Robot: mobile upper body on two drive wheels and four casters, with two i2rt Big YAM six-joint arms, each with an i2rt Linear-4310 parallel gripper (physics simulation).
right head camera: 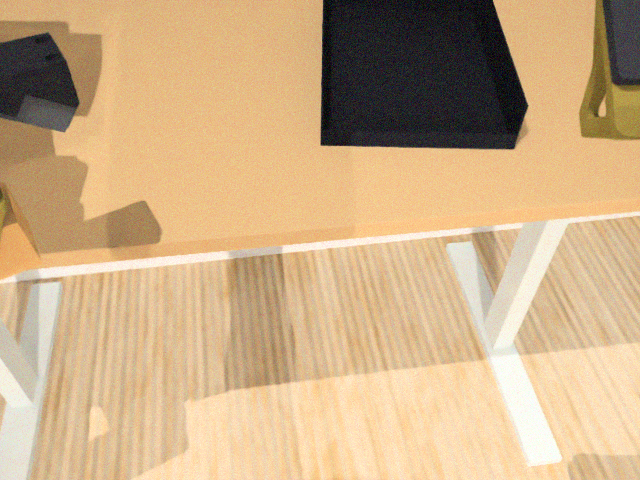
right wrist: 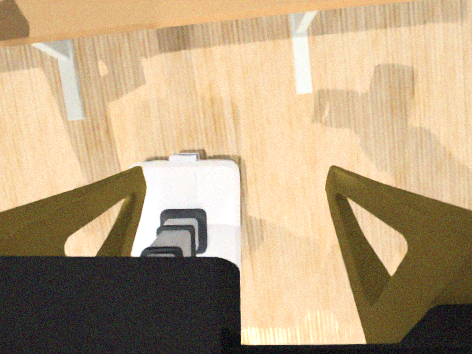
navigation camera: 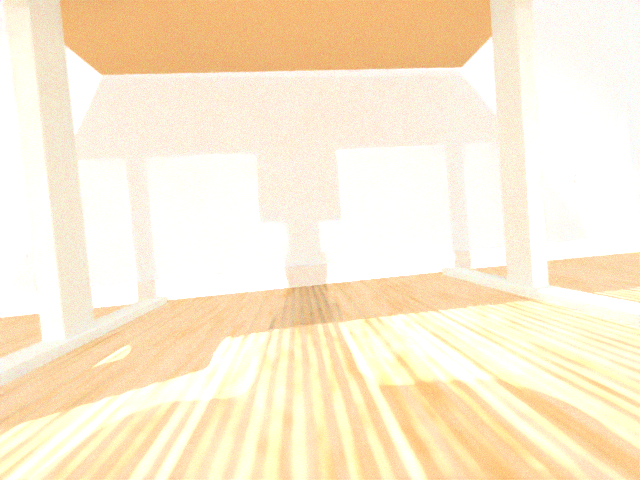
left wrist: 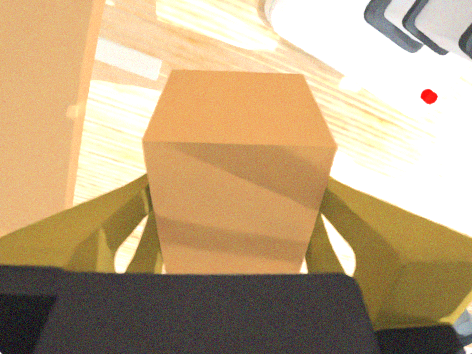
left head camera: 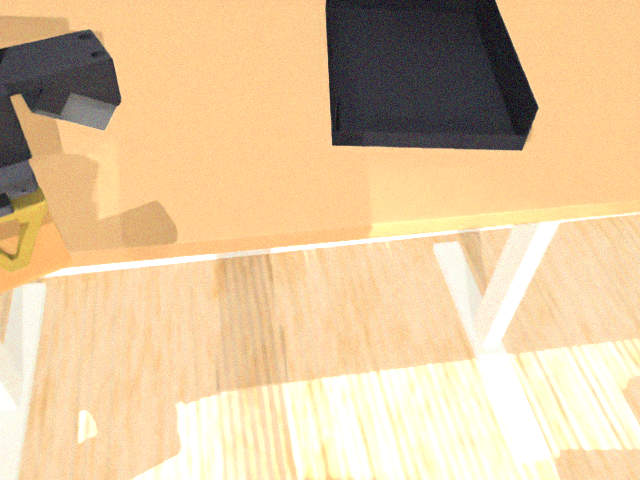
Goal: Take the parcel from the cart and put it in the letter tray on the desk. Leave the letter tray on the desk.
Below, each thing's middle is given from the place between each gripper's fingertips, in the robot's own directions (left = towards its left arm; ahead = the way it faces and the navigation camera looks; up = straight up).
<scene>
My right hand is 48 cm to the right of the parcel [left wrist: 237,162], 19 cm above it and 8 cm short of it. The rest, counted from my right hand: letter tray [left head camera: 406,81] (55 cm ahead, 29 cm below, 2 cm to the left).
The parcel lies 30 mm to the left of my left hand and 10 mm behind it. Round my left hand: letter tray 460 mm ahead, 430 mm to the right, 100 mm below.
</scene>
